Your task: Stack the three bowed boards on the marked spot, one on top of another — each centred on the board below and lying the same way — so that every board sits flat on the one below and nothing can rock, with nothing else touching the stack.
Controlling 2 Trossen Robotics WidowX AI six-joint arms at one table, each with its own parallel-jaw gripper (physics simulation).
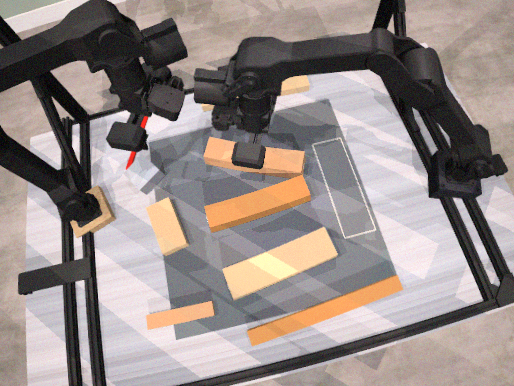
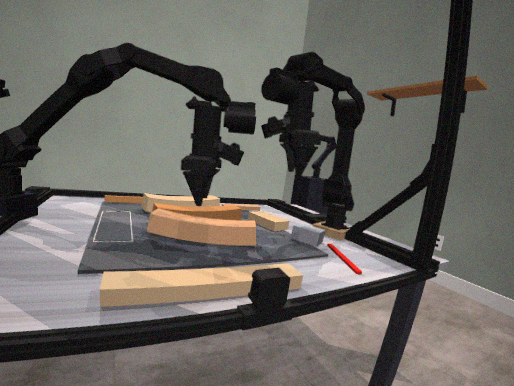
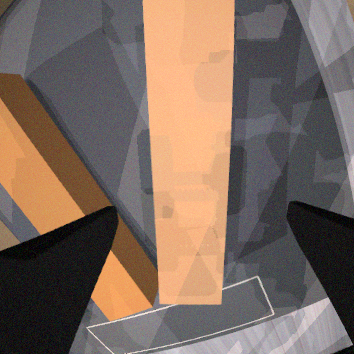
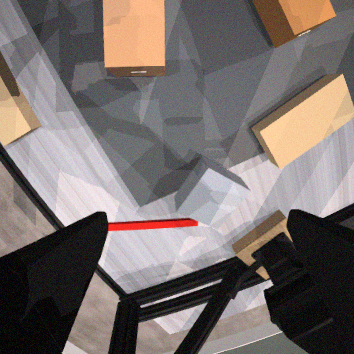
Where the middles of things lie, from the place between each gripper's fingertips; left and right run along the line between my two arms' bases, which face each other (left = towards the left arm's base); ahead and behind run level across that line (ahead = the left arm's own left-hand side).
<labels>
Right now my right hand is 16 cm above the grey block (image 1: 142,173), 8 cm to the left of it and 2 cm short of it. Also, from my right hand: pale bowed board (image 1: 259,272) (27 cm ahead, 24 cm to the left, 15 cm below); red stick (image 4: 175,222) (17 cm below, 11 cm to the right, 9 cm behind).
Now: left hand 26 cm short of the pale bowed board, 6 cm above it and 3 cm to the right of it. Round my left hand: red stick: 32 cm to the right, 10 cm behind, 9 cm below; grey block: 29 cm to the right, 7 cm below, 1 cm ahead.
</labels>
